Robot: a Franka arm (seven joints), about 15 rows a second.
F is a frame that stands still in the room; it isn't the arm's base.
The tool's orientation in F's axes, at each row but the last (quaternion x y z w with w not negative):
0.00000, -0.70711, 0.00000, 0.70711
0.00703, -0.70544, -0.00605, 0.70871
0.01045, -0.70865, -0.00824, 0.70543
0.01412, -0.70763, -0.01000, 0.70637
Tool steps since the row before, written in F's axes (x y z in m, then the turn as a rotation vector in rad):
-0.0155, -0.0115, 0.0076, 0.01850, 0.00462, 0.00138
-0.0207, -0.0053, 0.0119, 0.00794, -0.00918, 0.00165
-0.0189, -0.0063, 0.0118, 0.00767, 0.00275, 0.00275
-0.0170, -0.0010, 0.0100, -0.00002, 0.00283, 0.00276
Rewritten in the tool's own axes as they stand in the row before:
0.0076, -0.0115, 0.0155, 0.00138, 0.00462, -0.01850
0.0119, -0.0051, 0.0208, 0.00186, -0.00916, -0.00792
0.0120, -0.0059, 0.0189, 0.00264, 0.00280, -0.00769
0.0101, -0.0006, 0.0170, 0.00266, 0.00292, 0.00000

